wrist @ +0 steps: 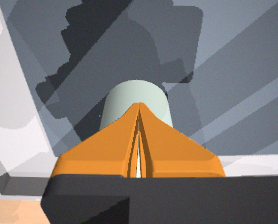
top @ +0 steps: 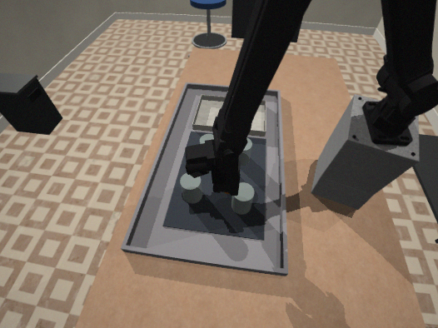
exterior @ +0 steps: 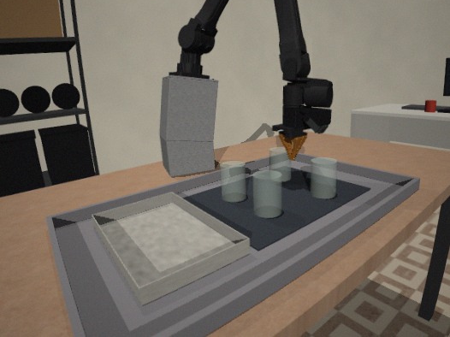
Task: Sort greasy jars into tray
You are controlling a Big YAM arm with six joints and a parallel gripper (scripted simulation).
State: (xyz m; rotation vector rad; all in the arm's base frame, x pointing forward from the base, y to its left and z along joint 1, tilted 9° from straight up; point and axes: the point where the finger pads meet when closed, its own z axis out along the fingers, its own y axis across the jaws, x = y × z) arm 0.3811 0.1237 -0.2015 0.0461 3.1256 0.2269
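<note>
The dark drying mat is 10 cm to the right of my hand, 8 cm below it and 3 cm ahead of it. Also, from my hand: pale tray 42 cm to the right, 7 cm below, 2 cm ahead; then rimmed steel table top 21 cm to the right, 8 cm below, 4 cm ahead.
</note>
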